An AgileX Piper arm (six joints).
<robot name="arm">
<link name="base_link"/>
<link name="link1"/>
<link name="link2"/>
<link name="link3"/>
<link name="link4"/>
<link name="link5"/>
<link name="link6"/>
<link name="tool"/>
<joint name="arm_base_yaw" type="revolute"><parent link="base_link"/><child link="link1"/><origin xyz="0 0 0.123" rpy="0 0 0"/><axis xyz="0 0 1"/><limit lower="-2.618" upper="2.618"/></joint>
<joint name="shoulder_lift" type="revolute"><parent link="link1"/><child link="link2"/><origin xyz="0 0 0" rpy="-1.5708 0 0"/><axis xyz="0 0 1"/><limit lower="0" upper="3.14"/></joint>
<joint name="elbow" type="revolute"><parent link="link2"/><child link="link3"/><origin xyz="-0.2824 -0.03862 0" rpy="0 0 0"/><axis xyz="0 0 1"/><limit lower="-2.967" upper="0"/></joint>
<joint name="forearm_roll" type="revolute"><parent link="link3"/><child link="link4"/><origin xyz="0.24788 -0.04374 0" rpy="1.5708 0 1.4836"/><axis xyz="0 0 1"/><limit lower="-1.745" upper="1.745"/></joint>
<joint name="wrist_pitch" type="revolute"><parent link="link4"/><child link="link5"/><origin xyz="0 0 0" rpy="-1.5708 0 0"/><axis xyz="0 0 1"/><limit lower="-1.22" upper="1.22"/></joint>
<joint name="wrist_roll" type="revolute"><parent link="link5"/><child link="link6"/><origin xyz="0 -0.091 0" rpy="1.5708 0 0"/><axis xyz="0 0 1"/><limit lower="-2.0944" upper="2.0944"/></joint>
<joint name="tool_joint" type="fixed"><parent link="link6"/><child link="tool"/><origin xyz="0 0 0" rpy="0 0 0"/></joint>
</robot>
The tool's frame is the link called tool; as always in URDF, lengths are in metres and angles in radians.
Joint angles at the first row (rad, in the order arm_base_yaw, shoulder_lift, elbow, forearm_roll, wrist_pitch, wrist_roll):
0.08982, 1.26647, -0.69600, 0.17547, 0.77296, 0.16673
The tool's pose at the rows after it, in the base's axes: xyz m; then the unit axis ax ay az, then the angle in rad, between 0 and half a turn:
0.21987, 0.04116, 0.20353, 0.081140, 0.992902, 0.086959, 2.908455
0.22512, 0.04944, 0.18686, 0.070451, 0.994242, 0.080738, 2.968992
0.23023, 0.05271, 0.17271, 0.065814, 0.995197, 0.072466, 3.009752
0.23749, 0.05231, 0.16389, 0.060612, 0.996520, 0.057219, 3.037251
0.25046, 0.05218, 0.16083, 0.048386, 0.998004, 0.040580, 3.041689
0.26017, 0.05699, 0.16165, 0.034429, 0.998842, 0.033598, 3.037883
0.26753, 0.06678, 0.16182, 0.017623, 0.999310, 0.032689, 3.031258
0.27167, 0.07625, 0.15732, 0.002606, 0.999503, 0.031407, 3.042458
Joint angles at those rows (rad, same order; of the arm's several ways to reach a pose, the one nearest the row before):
0.13751, 1.35200, -0.69687, 0.17344, 0.74363, 0.18808
0.17111, 1.42699, -0.69708, 0.17231, 0.72820, 0.19533
0.18381, 1.49060, -0.69904, 0.16518, 0.70889, 0.19885
0.18490, 1.54430, -0.71868, 0.13157, 0.70726, 0.21167
0.18563, 1.59556, -0.76616, 0.08495, 0.71424, 0.22150
0.20166, 1.62636, -0.80901, 0.06175, 0.72496, 0.22671
0.23279, 1.65346, -0.84446, 0.05399, 0.72657, 0.22989
0.26249, 1.68616, -0.86623, 0.05200, 0.72655, 0.23076

